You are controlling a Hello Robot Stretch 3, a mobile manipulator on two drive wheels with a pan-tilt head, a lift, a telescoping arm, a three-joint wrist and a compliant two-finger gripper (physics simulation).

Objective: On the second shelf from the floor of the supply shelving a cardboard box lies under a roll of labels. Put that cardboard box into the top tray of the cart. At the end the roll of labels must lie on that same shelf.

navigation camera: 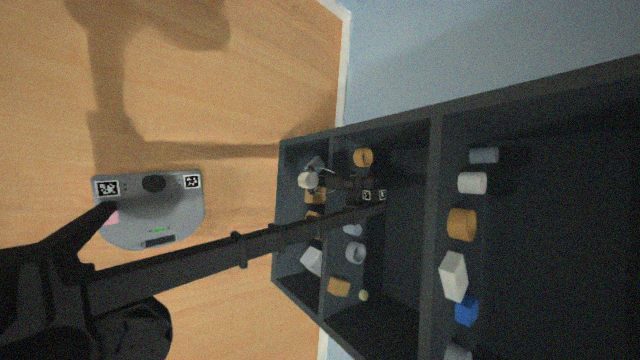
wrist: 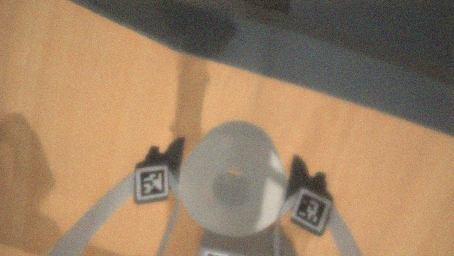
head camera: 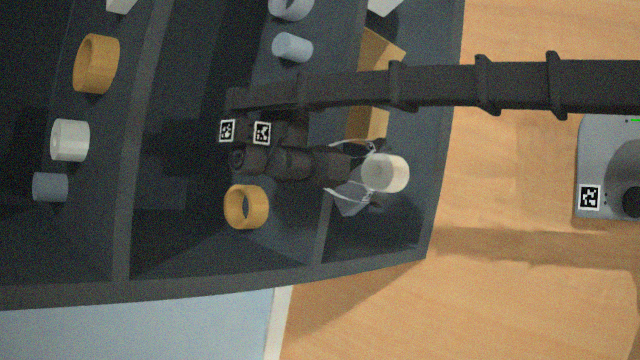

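Seen in the pictures: gripper, fingertip midpoint: (navigation camera: 308, 180) (wrist: 236, 164) (head camera: 385, 173); robot's base at its link origin: (navigation camera: 153, 182) (head camera: 634, 200).
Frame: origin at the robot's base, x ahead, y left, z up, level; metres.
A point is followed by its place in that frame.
Note:
A white roll (head camera: 395, 172) @(x -0.023, y -0.485, z 0.527 m) (navigation camera: 307, 180) @(x -0.020, y -0.496, z 0.533 m) (wrist: 205, 165) @(x -0.004, y -0.533, z 0.533 m), apparently the roll of labels, is between my gripper's fingers; its round end faces the wrist camera. My gripper (head camera: 375, 174) @(x -0.022, y -0.524, z 0.497 m) (navigation camera: 317, 181) @(x -0.022, y -0.524, z 0.497 m) (wrist: 236, 164) @(x -0.022, y -0.524, z 0.497 m) is shut on it, over the lowest visible shelf. Beside it in the head view are a brown cardboard box (head camera: 367, 125) @(x -0.172, y -0.853, z 0.080 m) and another brown box (head camera: 385, 55) @(x -0.365, y -0.745, z 0.160 m), partly covered by the arm. Another cardboard box (navigation camera: 338, 286) @(x -0.505, y -0.595, z 0.583 m) stands on the shelf above in the navigation view. I cannot tell which box the task means. The cart does not show.
A grey object (head camera: 352, 204) @(x 0.059, y -0.857, z 0.126 m) lies under the fingers. The shelving (head camera: 121, 240) @(x 0.105, y -0.650, z 0.976 m) (navigation camera: 434, 165) @(x 0.026, y -0.638, z 0.977 m) holds a brown ring (head camera: 259, 207) @(x 0.063, y -0.783, z 0.561 m) (navigation camera: 363, 157) @(x 0.060, y -0.789, z 0.587 m) near the wrist, a pale cylinder (head camera: 292, 47) @(x -0.264, y -0.692, z 0.595 m) and a white box (navigation camera: 312, 260) @(x -0.575, y -0.743, z 0.184 m). My base (head camera: 590, 150) @(x -0.113, y -0.132, z 0.159 m) (navigation camera: 185, 215) @(x -0.148, y -0.092, z 0.160 m) stands on the wooden floor.

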